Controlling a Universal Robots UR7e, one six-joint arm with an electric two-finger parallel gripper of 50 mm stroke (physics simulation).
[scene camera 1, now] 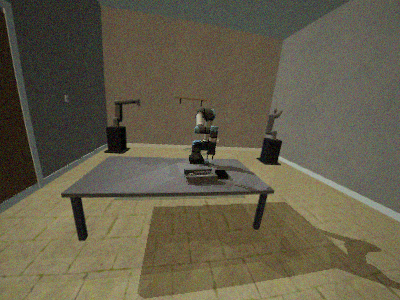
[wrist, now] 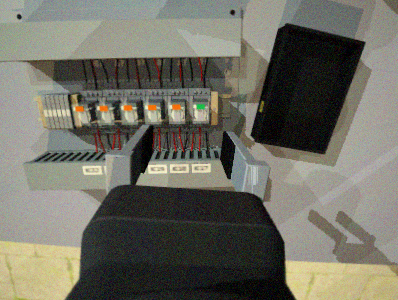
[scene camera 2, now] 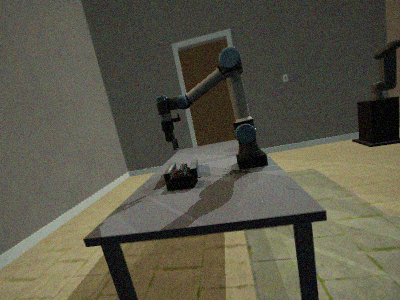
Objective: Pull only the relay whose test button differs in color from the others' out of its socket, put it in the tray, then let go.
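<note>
The relay with the green test button sits in its socket at the right end of the relay row in the wrist view. The other relays, such as the one beside it, have orange buttons and sit in their sockets. The black tray is empty and lies right of the row in the wrist view. My gripper is open with nothing between its fingers. It hangs above the panel, its fingers showing over the lower duct; the green-button relay is ahead of them in the wrist view.
A grey upper duct and a slotted lower duct run along both sides of the row, with red and black wires between. Terminal blocks stand at the row's left end. The panel stands on the grey table.
</note>
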